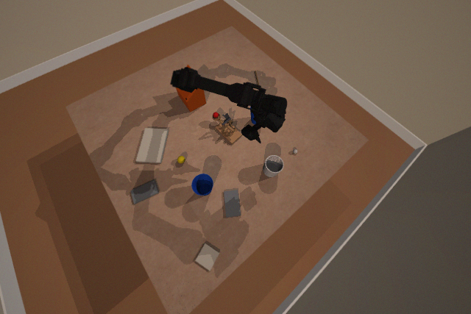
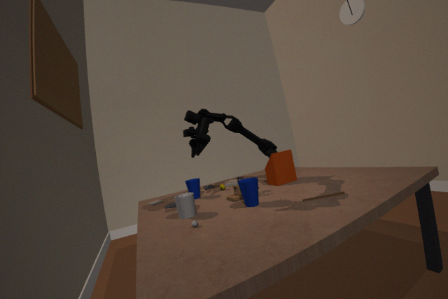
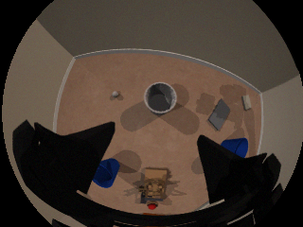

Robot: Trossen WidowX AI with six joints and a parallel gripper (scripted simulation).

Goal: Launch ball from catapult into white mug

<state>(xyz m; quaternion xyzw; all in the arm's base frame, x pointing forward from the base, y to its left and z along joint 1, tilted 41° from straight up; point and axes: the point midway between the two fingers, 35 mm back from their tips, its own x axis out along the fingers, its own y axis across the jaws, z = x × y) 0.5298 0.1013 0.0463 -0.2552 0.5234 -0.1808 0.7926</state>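
My gripper tip is now 34 cm past the red ball, 21 cm above it and 3 cm to the left of it. The rest, counted from my gripper tip: white mug (24 cm below, 9 cm ahead); wooden catapult (26 cm behind, 22 cm below, 1 cm to the right); small white ball (26 cm below, 18 cm to the left, 10 cm ahead).
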